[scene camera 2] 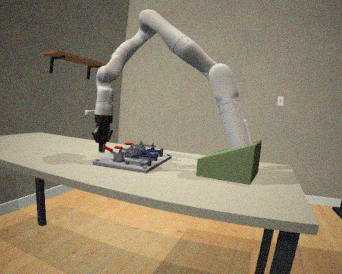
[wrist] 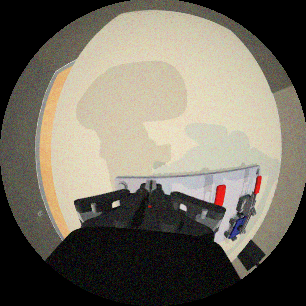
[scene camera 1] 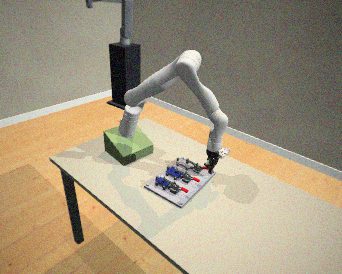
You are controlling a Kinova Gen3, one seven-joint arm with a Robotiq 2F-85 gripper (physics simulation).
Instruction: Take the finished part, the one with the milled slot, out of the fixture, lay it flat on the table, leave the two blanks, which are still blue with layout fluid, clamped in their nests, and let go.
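Where they show: gripper, fingertip midpoint: (scene camera 2: pixel 101 152) (wrist: pixel 150 185) (scene camera 1: pixel 210 173); arm's base at its link origin: (scene camera 2: pixel 241 146) (scene camera 1: pixel 126 132).
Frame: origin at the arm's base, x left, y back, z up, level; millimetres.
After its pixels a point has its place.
The fixture plate (scene camera 1: pixel 175 200) @(z -104, x -203, y -515 mm) (scene camera 2: pixel 106 163) @(z -105, x 130, y -500 mm) (wrist: pixel 200 184) @(z -103, x -21, y -545 mm) lies on the table with three clamped nests in a row. Two blue blanks (scene camera 1: pixel 173 172) @(z -82, x -53, y -396 mm) (scene camera 1: pixel 162 181) @(z -73, x -160, y -402 mm) sit in two nests; one blue blank (wrist: pixel 238 226) @(z -74, x -146, y -411 mm) shows at the lower right in the wrist view. The third nest holds grey pieces; the finished part and its slot are too small to tell apart there. My gripper (scene camera 1: pixel 212 171) @(z -78, x 66, y -559 mm) (scene camera 2: pixel 102 150) @(z -78, x 66, y -559 mm) (wrist: pixel 150 185) @(z -78, x 66, y -559 mm) is shut and empty, pointing down at the plate's edge, beside the red clamp handle (scene camera 1: pixel 204 168) @(z -59, x 60, y -523 mm) (scene camera 2: pixel 108 149) @(z -59, x 74, y -523 mm) of the grey nest. The fingers mostly hide that handle in the wrist view.
Red handles (scene camera 1: pixel 195 179) @(z -63, x -49, y -531 mm) (scene camera 1: pixel 185 190) @(z -57, x -158, y -540 mm) of the two blue nests stick out toward the same plate edge; two handles (wrist: pixel 220 194) @(z -63, x -42, y -538 mm) (wrist: pixel 258 184) @(z -58, x -153, y -533 mm) show in the wrist view. A green wedge block (scene camera 1: pixel 115 146) @(z -26, x -131, y -35 mm) (scene camera 2: pixel 227 164) @(z -58, x 92, y -44 mm) stands at the arm's base.
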